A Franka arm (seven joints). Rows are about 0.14 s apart.
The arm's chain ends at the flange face. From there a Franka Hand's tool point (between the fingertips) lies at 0.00 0.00 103.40 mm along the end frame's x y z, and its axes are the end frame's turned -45 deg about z.
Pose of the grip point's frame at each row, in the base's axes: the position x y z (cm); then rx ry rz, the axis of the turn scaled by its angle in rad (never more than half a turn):
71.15 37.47 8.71 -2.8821 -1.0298 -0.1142
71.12 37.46 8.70 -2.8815 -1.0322 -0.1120
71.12 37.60 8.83 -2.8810 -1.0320 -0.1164
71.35 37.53 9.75 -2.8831 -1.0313 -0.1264
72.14 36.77 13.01 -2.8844 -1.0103 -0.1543
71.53 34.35 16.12 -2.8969 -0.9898 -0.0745
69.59 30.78 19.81 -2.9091 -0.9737 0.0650
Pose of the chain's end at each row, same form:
70.70 36.44 18.99 -3.0359 0.1505 -0.0588
70.68 36.44 18.98 -3.0367 0.1481 -0.0569
70.66 36.57 19.11 -3.0352 0.1480 -0.0607
70.82 36.50 20.02 -3.0344 0.1493 -0.0711
71.44 35.63 23.26 -3.0215 0.1687 -0.0939
71.32 33.41 26.42 -3.0434 0.1934 -0.0222
70.24 30.20 30.11 -3.0810 0.2151 0.1037

